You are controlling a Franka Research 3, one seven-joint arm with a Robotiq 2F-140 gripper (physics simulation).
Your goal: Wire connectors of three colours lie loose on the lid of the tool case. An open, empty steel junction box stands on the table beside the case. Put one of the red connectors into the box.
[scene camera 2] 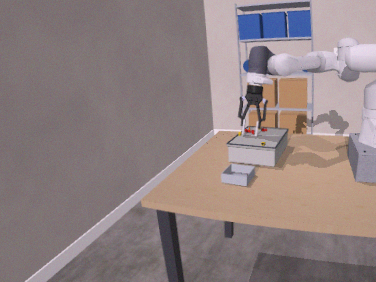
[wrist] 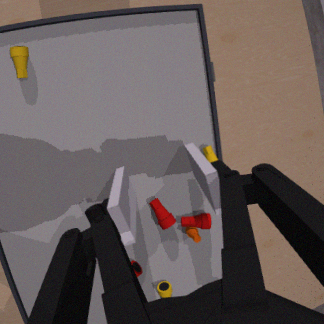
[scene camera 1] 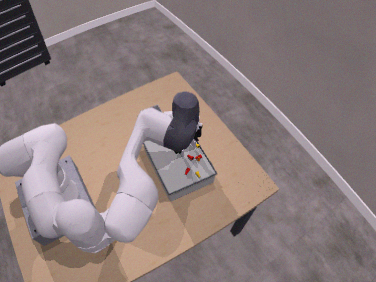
same spot on tool case: [wrist: 102,91] = [scene camera 2: 252,141]
